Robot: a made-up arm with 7 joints. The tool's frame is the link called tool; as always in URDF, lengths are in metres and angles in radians. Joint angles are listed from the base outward.
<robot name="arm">
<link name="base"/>
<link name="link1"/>
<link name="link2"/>
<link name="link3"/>
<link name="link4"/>
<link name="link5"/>
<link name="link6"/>
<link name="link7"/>
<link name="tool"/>
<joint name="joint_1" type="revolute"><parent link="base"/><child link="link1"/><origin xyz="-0.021 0.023 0.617"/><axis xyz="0 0 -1"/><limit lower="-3.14" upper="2.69"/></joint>
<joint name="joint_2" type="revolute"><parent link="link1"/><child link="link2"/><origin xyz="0.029 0.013 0.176"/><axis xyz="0 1 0"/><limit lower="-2.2" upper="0.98"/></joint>
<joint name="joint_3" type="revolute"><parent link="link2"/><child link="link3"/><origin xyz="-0.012 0.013 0.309"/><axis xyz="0 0 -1"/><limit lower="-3.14" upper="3.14"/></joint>
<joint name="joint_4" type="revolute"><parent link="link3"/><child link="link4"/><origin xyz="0.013 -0.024 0.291"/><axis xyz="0 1 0"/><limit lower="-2.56" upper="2.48"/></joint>
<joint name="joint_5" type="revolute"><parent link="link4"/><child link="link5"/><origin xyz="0.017 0.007 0.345"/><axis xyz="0 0 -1"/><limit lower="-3.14" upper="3.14"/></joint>
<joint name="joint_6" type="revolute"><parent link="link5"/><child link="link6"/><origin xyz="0.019 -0.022 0.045"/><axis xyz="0 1 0"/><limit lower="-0.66" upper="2.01"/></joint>
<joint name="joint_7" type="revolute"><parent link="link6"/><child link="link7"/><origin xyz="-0.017 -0.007 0.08"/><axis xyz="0 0 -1"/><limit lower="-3.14" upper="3.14"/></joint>
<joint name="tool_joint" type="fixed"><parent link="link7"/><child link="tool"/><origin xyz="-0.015 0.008 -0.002" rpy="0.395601 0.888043 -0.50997"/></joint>
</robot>
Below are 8 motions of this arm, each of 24 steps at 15 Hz.
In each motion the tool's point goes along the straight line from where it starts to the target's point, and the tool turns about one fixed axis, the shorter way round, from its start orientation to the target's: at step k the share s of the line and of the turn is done. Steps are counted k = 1, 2, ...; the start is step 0. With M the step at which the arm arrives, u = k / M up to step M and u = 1 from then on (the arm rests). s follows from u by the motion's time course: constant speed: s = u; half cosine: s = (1 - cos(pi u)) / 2; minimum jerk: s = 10 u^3 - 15 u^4 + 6 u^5.
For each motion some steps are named. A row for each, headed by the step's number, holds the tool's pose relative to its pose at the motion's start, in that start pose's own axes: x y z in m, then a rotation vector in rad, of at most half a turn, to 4 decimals.
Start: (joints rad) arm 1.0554 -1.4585 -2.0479 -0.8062 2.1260 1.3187 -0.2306
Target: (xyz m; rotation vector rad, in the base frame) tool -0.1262 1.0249 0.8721 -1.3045 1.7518 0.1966
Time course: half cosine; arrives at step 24
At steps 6, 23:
6: 0.0555 0.0764 -0.0368 -0.3123 0.0742 -0.1171
23: 0.3774 0.5192 -0.2500 -2.1231 0.5046 -0.7959

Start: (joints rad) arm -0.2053 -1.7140 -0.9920 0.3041 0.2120 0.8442 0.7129
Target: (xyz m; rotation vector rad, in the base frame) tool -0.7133 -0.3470 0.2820 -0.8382 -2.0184 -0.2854
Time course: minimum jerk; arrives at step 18
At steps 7, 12, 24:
7: 0.1298 -0.0861 -0.1383 -0.0768 -0.5838 0.2426
12: 0.3436 -0.2279 -0.3661 -0.2034 -1.5458 0.6423
24: 0.4348 -0.2884 -0.4633 -0.2575 -1.9564 0.8129

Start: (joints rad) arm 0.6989 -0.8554 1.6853 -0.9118 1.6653 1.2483 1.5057
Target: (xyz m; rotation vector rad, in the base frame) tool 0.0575 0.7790 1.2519 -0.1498 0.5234 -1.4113
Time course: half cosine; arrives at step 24
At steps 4, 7, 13, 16, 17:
4: 0.0168 0.0099 0.0147 0.0649 0.0863 0.0021
7: 0.0490 0.0289 0.0429 0.1896 0.2521 0.0061
13: 0.1415 0.0834 0.1240 0.5479 0.7285 0.0177
16: 0.1877 0.1107 0.1645 0.7270 0.9666 0.0235
17: 0.2013 0.1187 0.1765 0.7797 1.0367 0.0252

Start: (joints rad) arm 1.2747 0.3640 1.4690 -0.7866 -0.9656 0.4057 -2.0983
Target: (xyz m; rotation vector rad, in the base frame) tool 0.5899 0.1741 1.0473 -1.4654 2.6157 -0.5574
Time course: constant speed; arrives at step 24
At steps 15, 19, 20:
15: 0.4612 0.2128 0.0612 -0.4687 0.5245 -1.0696
19: 0.5842 0.2696 0.0775 -0.5937 0.6643 -1.3549
20: 0.6149 0.2838 0.0816 -0.6250 0.6993 -1.4262

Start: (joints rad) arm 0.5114 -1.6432 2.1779 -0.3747 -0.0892 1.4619 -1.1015
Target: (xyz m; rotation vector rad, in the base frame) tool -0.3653 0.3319 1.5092 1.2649 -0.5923 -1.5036
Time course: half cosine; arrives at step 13
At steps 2, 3, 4, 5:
2: 0.0520 0.0227 -0.0023 -0.0429 -0.0773 -0.0486
3: 0.1141 0.0497 -0.0051 -0.0942 -0.1698 -0.1068
4: 0.1960 0.0854 -0.0088 -0.1617 -0.2916 -0.1835
5: 0.2929 0.1277 -0.0131 -0.2417 -0.4357 -0.2741

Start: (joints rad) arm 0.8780 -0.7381 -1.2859 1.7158 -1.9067 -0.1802 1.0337
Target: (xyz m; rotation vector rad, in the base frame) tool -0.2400 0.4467 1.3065 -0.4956 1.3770 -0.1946
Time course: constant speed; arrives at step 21
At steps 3, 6, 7, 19, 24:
3: 0.0368 -0.0168 -0.0505 -0.0471 -0.1250 0.0043
6: 0.0737 -0.0336 -0.1009 -0.0943 -0.2501 0.0087
7: 0.0859 -0.0392 -0.1177 -0.1100 -0.2918 0.0101
19: 0.2333 -0.1063 -0.3195 -0.2986 -0.7919 0.0275
24: 0.2578 -0.1175 -0.3532 -0.3300 -0.8753 0.0304

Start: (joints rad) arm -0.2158 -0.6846 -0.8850 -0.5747 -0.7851 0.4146 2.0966
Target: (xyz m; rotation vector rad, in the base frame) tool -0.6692 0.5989 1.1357 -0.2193 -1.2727 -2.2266
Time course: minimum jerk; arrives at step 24
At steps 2, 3, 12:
2: -0.0011 -0.0006 -0.0045 -0.0028 -0.0114 -0.0044
3: -0.0035 -0.0020 -0.0142 -0.0087 -0.0358 -0.0138
12: -0.1096 -0.0612 -0.4420 -0.2707 -1.1164 -0.4292

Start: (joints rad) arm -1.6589 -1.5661 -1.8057 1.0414 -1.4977 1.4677 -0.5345
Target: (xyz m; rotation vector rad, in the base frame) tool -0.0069 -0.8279 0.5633 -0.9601 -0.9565 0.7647
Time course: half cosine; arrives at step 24
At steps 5, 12, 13, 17, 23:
5: 0.0088 0.0346 0.0134 0.1802 -0.0770 0.0458
12: 0.0426 0.1673 0.0648 0.8719 -0.3725 0.2218
13: 0.0481 0.1892 0.0732 0.9857 -0.4211 0.2507
17: 0.0685 0.2692 0.1042 1.4027 -0.5992 0.3568
23: 0.0848 0.3332 0.1290 1.7363 -0.7418 0.4416

